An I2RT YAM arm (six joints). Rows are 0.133 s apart.
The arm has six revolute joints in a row. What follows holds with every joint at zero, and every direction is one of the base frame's. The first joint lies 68 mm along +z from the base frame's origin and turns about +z. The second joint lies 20 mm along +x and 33.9 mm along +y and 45.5 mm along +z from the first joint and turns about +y. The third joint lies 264 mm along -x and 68.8 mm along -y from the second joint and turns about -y. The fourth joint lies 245 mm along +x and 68.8 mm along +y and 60 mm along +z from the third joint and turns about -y. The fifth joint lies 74 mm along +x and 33.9 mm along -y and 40.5 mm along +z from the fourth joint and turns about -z. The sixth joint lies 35.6 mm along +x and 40.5 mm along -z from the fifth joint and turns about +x. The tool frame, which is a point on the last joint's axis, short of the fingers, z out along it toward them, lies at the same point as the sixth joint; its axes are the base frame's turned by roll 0, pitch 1.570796 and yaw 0 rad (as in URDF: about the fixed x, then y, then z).
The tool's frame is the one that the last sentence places.
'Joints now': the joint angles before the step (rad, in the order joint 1, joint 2, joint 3, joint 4, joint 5, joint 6). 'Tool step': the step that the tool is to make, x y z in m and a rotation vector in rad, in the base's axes. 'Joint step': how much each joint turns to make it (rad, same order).
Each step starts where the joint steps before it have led.
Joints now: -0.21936 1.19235 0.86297 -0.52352 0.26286 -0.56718
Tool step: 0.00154 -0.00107 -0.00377 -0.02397 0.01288 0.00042
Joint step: -0.00018 0.01027 -0.00856 0.01642 0.01936 -0.01834
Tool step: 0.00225 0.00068 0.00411 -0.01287 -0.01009 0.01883
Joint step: 0.00439 0.00112 0.01206 0.00680 -0.00178 -0.01842
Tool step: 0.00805 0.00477 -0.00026 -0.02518 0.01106 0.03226
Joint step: 0.02718 0.02837 0.01633 0.01272 0.01657 -0.02271
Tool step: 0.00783 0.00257 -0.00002 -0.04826 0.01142 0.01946
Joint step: 0.01996 0.02815 0.01507 0.02114 0.03697 -0.03466
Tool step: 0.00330 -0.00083 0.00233 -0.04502 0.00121 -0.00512
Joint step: 0.00387 0.00983 0.01023 0.01463 0.03878 -0.02537
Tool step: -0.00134 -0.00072 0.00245 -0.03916 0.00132 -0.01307
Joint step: 0.00121 -0.00795 -0.00065 0.00461 0.03795 -0.01788
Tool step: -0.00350 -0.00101 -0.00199 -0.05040 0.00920 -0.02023
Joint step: 0.00031 -0.01266 -0.02131 0.01757 0.05101 -0.02326
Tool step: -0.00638 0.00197 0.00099 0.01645 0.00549 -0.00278
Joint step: 0.00267 -0.02433 -0.00717 -0.03242 -0.00723 0.01628
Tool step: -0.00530 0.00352 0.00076 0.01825 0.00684 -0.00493
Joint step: 0.01032 -0.01923 -0.00312 -0.03677 -0.00197 0.02529
